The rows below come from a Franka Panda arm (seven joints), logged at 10 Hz.
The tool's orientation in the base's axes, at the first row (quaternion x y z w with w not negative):
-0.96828 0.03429 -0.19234 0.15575
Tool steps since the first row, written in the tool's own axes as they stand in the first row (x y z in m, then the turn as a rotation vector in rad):
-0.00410 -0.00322 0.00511 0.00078 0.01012 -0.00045
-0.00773 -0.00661 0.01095 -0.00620 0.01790 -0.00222
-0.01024 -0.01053 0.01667 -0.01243 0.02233 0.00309
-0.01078 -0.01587 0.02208 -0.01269 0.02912 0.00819
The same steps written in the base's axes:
-0.00181 0.00505 -0.00495 0.00048 -0.00983 -0.00251
-0.00290 0.01041 -0.01032 -0.00669 -0.01685 -0.00593
-0.00300 0.01610 -0.01502 -0.01044 -0.01873 -0.01424
-0.00139 0.02279 -0.01828 -0.00877 -0.02367 -0.02095

